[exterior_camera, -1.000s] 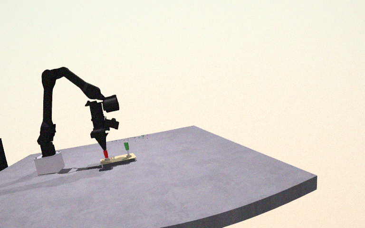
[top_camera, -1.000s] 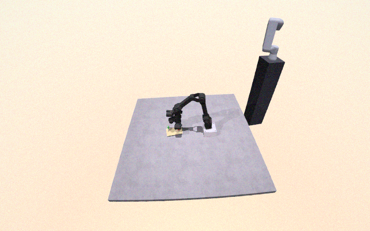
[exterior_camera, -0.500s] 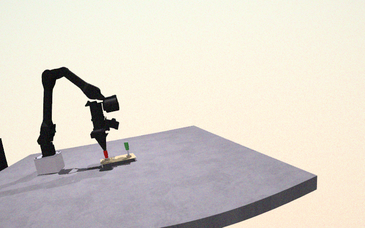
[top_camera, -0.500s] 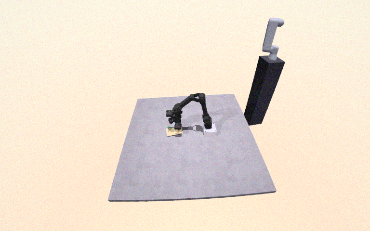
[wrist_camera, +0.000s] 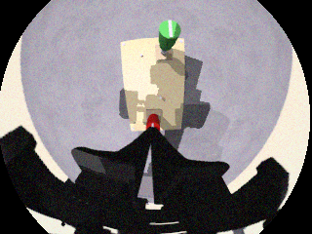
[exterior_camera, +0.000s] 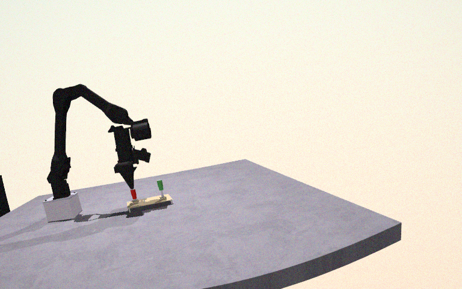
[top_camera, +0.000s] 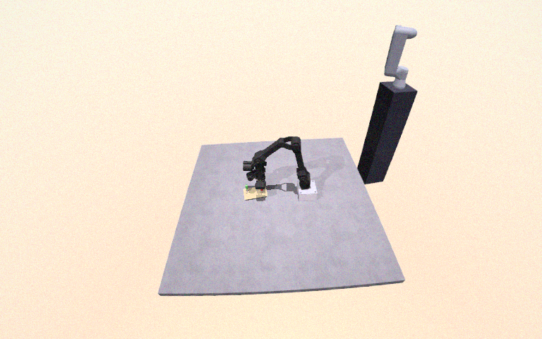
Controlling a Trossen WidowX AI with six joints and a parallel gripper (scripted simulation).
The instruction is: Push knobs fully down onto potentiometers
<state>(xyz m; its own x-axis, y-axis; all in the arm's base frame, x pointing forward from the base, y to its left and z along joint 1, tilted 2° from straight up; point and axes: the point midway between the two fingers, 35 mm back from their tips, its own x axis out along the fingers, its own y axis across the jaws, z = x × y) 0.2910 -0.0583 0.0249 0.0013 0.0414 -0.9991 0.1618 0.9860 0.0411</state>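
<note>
Now: the red knob 20 mm below my gripper tip. The rest, counted from my gripper tip: green knob: 100 mm ahead, 20 mm to the right.
</note>
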